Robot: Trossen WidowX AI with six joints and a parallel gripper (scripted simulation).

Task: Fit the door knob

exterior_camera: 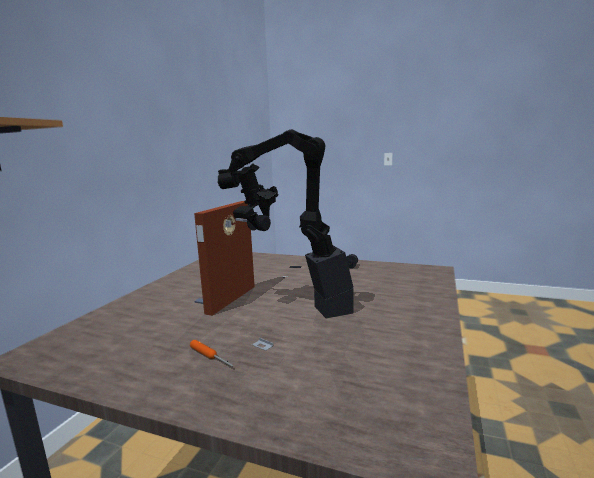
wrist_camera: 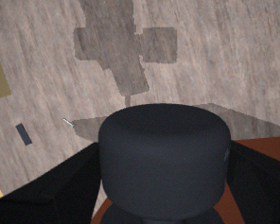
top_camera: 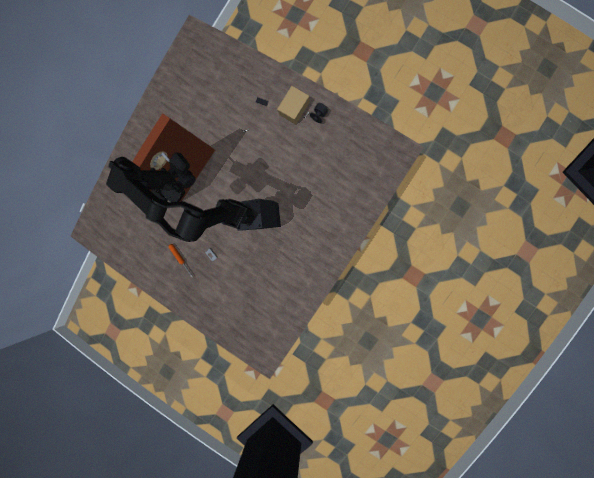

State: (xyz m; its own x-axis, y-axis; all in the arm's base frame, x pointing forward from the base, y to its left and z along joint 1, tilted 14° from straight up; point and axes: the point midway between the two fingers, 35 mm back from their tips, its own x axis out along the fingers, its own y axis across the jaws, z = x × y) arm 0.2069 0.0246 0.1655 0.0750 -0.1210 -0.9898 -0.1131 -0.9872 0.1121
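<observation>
Right now my hand is 15 cm short of the grey latch, 2 cm to the right of it and 4 cm above it. From my hand the other things lie so: small metal plate 17 cm behind, 25 cm to the left, 34 cm below; orange screwdriver 9 cm behind, 37 cm to the left, 33 cm below; white latch plate 13 cm ahead, 17 cm to the left, 4 cm below.
</observation>
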